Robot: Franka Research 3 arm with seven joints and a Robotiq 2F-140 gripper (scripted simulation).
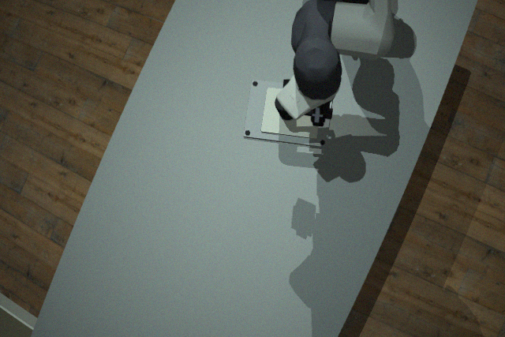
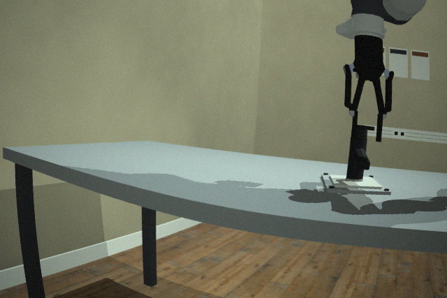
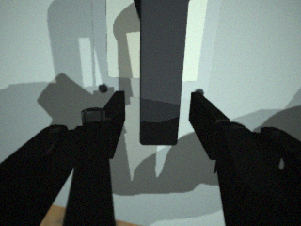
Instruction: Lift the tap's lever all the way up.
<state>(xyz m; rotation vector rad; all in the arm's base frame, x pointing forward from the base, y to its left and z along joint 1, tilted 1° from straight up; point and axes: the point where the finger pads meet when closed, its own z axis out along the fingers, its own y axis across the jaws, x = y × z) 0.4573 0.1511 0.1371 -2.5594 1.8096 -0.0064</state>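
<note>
The lever is 10 mm ahead of my hand and 30 mm to the right of it. Also, from my hand: tap: 20 mm ahead, 60 mm to the right, 40 mm below.
</note>
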